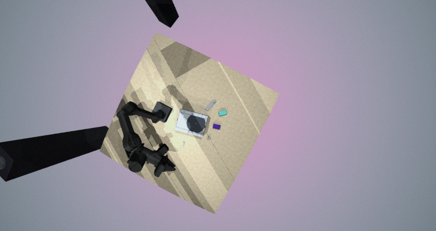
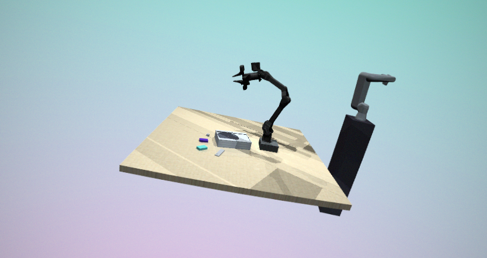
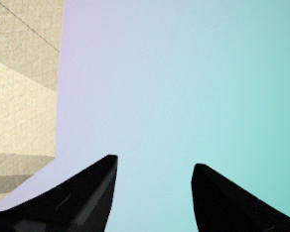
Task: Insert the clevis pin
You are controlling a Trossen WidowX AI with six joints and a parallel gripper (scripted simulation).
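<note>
The steel clevis pin lies 60 mm behind my gripper tip, 50 mm to the right of it and 450 mm below it. Round my gripper tip: small grey piece 90 mm ahead, 130 mm to the left, 450 mm below; steel tray 110 mm behind, 170 mm to the left, 410 mm below; dark aluminium disc 70 mm behind, 190 mm to the left, 400 mm below.
</note>
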